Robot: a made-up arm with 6 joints.
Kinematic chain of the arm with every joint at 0, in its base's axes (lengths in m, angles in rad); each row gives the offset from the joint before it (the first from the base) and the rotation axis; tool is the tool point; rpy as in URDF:
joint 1: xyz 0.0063 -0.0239 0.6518 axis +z
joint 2: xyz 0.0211 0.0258 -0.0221 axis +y
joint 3: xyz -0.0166 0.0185 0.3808 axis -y
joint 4: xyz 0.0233 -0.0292 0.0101 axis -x
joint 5: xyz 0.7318 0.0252 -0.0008 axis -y
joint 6: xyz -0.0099 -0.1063 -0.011 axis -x
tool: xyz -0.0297 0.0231 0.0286 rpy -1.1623 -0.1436 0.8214
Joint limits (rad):
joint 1: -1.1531..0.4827
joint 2: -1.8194..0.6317
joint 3: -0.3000..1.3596
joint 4: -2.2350..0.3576
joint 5: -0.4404..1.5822
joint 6: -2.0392..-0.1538
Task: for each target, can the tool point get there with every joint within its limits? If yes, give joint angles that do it. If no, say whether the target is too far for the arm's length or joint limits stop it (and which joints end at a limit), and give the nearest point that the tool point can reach.
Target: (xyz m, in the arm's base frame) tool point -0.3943 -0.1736 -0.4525
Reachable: no: joint limits stop it (at a limit: joint 1, joint 2, joint 3, joint 5, joint 6) | nearest point 0.2203 -0.5872 0.2757 | short by 1.039 m
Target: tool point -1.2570 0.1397 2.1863
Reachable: no: too far | nearest point -0.6947 0.0669 1.5049 | short by 0.886 m
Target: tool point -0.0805 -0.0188 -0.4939
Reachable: no: joint limits stop it (at a limit: joint 1, joint 2, joint 3, joint 5, joint 6) | nearest point 0.2516 -0.5652 0.2702 | short by 0.996 m
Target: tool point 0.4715 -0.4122 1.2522
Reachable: yes | joints -0.5293 -0.2043 0.1500 -0.1041 -0.1322 -1.8784
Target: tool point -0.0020 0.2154 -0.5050
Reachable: no: joint limits stop it (at a limit: joint 1, joint 2, joint 3, joint 5, joint 6) | nearest point 0.5156 0.2881 0.2714 | short by 0.936 m
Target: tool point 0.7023 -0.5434 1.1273
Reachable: yes | joints -0.5768 0.4173 0.5604 0.0158 -0.1500 -0.4131
